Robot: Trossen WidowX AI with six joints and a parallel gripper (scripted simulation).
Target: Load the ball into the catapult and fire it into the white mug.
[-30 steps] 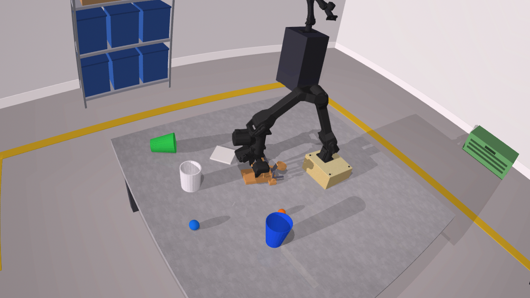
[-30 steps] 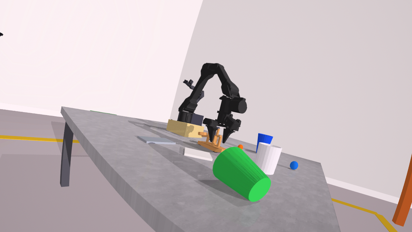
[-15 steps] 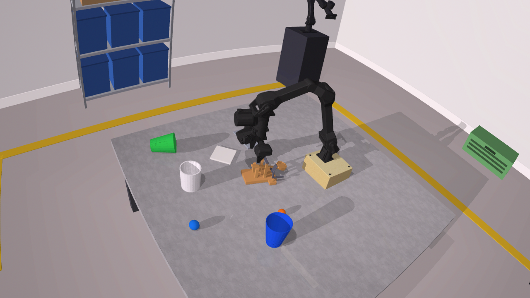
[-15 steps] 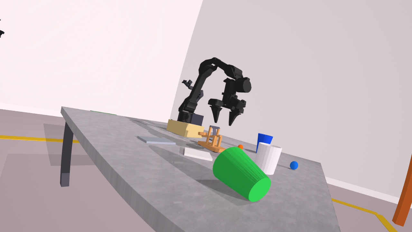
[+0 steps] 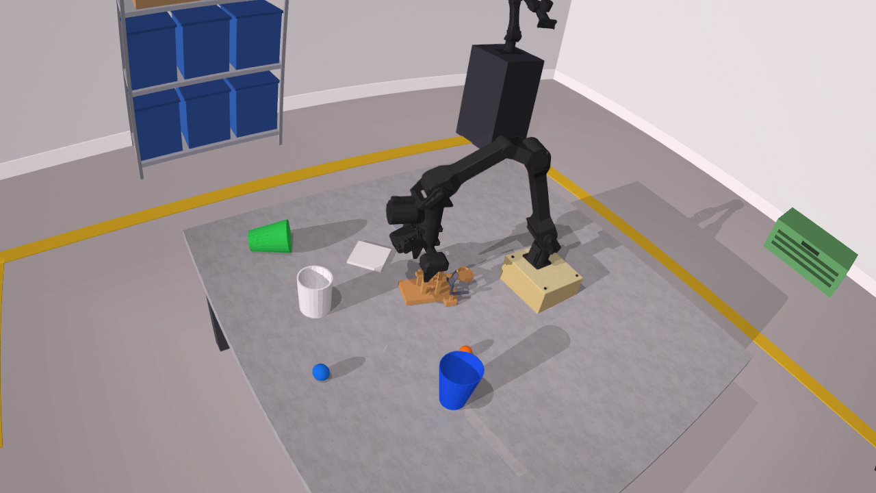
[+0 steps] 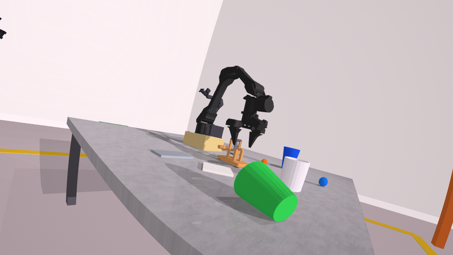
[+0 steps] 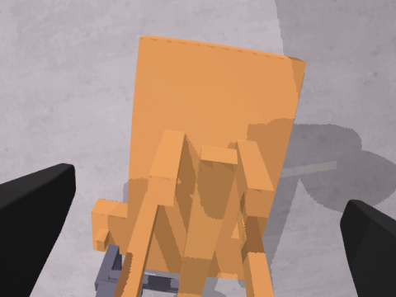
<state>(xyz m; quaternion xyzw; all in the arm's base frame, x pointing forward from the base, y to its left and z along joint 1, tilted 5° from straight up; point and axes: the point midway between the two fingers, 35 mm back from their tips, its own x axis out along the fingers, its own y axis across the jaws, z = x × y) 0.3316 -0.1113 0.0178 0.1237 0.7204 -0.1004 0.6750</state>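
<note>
My gripper tip is 3 cm short of the orange ball, 24 cm to the right of it and 7 cm above it. From my gripper tip the other things lie so: wooden catapult 6 cm behind, 4 cm to the left, 3 cm below; white slab 3 cm ahead, 19 cm to the right, 8 cm below; white mug 26 cm ahead, 8 cm to the right, 6 cm below.
</note>
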